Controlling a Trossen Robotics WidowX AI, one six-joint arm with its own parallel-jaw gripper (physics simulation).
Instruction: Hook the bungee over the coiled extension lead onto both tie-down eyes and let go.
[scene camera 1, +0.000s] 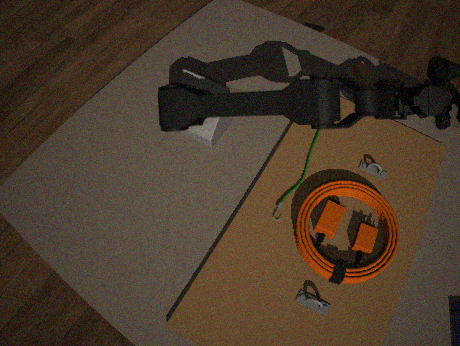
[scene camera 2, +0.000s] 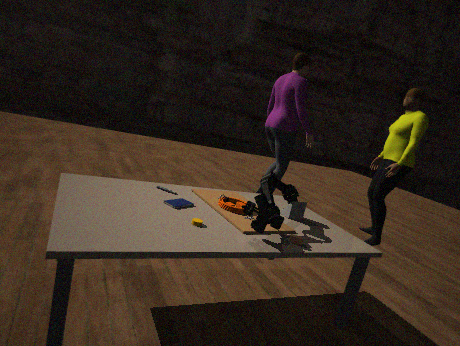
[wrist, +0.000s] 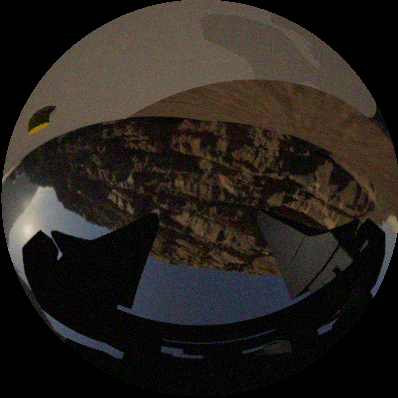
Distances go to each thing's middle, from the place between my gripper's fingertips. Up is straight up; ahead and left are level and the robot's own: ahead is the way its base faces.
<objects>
Right now my hand is 180 mm past the orange coiled extension lead (scene camera 1: 329, 220), 410 mm to the left of it and 110 mm above it.
</objects>
